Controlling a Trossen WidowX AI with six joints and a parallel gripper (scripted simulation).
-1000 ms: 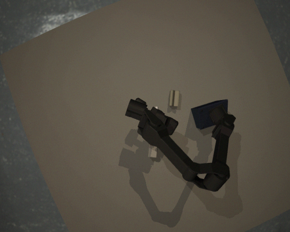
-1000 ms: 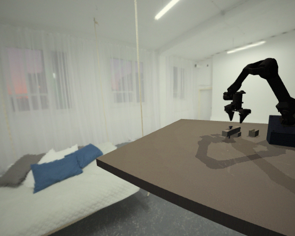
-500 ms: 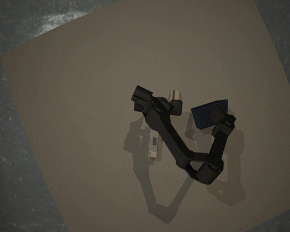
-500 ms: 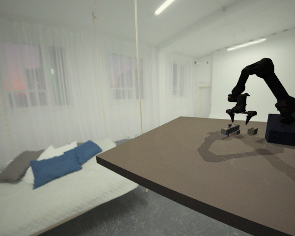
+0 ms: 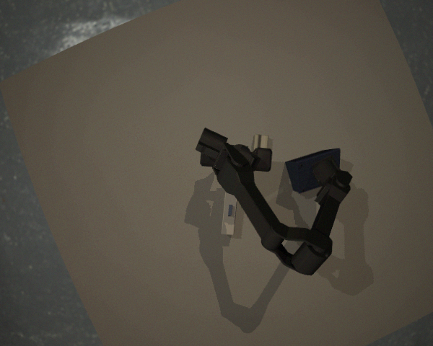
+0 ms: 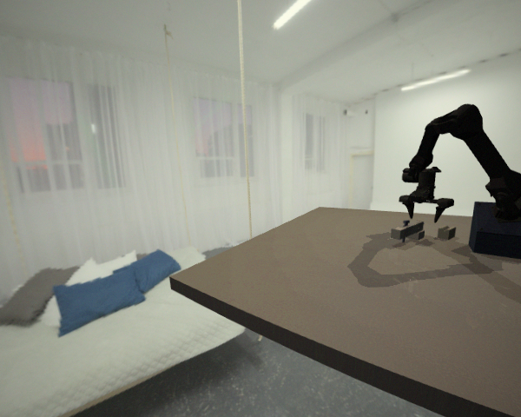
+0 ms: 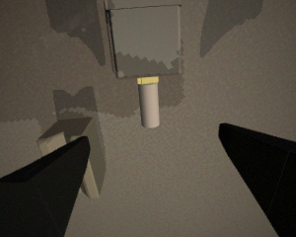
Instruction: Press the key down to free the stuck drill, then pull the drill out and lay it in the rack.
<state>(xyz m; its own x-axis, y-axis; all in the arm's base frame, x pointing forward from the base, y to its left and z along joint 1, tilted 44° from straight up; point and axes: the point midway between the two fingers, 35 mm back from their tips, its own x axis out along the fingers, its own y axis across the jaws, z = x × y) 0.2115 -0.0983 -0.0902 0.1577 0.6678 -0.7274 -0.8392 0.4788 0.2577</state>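
Right now the drill is 3 cm ahead of my gripper tip, 6 cm to the left of it and 1 cm below it. From my gripper tip the other things lie so: rack: 9 cm behind, 1 cm to the left, 4 cm below; then block: 7 cm ahead, 11 cm to the left, 2 cm below; then blue key: 8 cm ahead, 13 cm to the left, 1 cm below.
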